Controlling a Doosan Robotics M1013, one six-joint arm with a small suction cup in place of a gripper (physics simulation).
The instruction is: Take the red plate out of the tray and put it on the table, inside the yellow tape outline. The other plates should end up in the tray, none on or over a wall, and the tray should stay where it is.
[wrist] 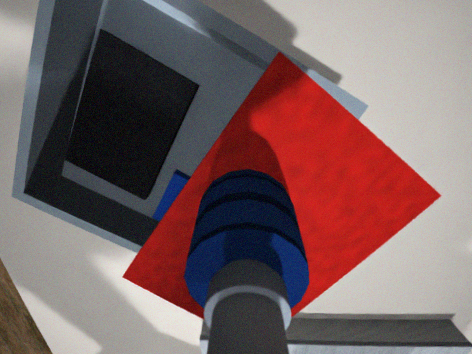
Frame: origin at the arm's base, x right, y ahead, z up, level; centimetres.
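Where they show: hand, tool point: (pixel 246 198).
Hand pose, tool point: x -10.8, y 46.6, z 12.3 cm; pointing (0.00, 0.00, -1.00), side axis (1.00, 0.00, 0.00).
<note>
After its pixels a point has its place.
My suction cup (pixel 246 205), dark blue, is on the upper face of the red plate (pixel 340 180) {x -8.1, y 47.8, z 13.3 cm} and holds it up above the tray, at the centre and right. The plate covers the tray's right part and reaches out past its walls in this view. The grey tray (pixel 80 220) {x -27.0, y 38.1, z 2.1 cm} is at the upper left. A black plate (pixel 132 115) {x -21.9, y 48.0, z -1.6 cm} lies on its floor at the left. A corner of a blue plate (pixel 171 194) {x -18.7, y 39.6, z -1.6 cm} shows in the tray beside the red plate's edge; the rest is hidden under it. The yellow tape outline does not show.
A grey box-like edge (pixel 370 331) {x 8.4, y 18.9, z -1.1 cm} runs along the bottom right, partly behind the cup's stem. A brown wooden surface (pixel 17 315) shows at the lower left corner. The pale table top (pixel 420 65) {x 5.2, y 53.3, z -2.9 cm} surrounds the tray, with shadows on it.
</note>
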